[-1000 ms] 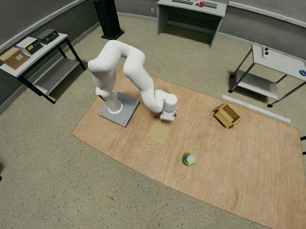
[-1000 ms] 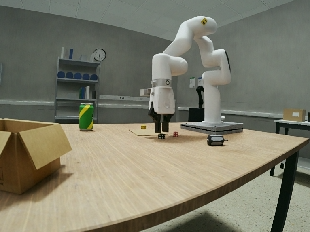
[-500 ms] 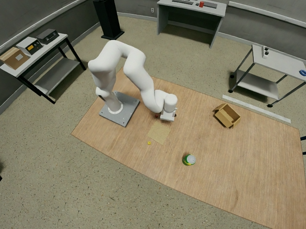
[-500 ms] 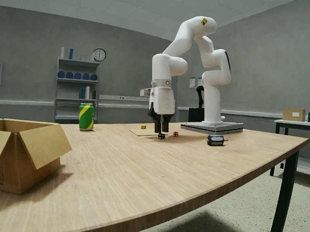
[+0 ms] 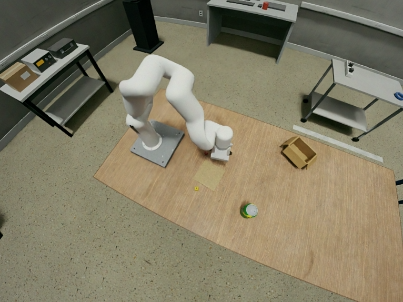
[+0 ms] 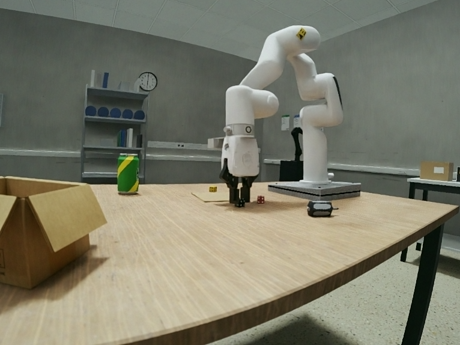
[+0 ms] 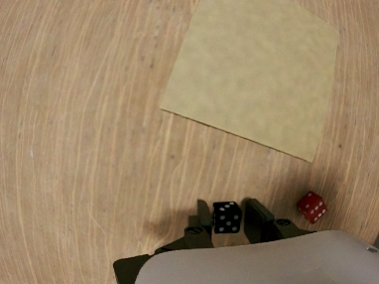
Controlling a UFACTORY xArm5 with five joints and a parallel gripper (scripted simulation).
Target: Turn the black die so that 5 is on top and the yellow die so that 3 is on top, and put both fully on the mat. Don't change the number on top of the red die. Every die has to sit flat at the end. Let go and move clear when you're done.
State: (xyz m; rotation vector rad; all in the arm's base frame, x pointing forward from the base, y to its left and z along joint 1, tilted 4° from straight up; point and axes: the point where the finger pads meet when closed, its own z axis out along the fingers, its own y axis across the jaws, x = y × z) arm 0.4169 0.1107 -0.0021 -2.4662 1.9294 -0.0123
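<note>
The black die lies 20 mm below my hand. From my hand the other things lie so: small black device (170 mm to the left, 130 mm behind, 10 mm below); tan mat (130 mm to the right, 30 mm below, 10 mm behind); red die (80 mm behind, 20 mm to the right, 20 mm below).
</note>
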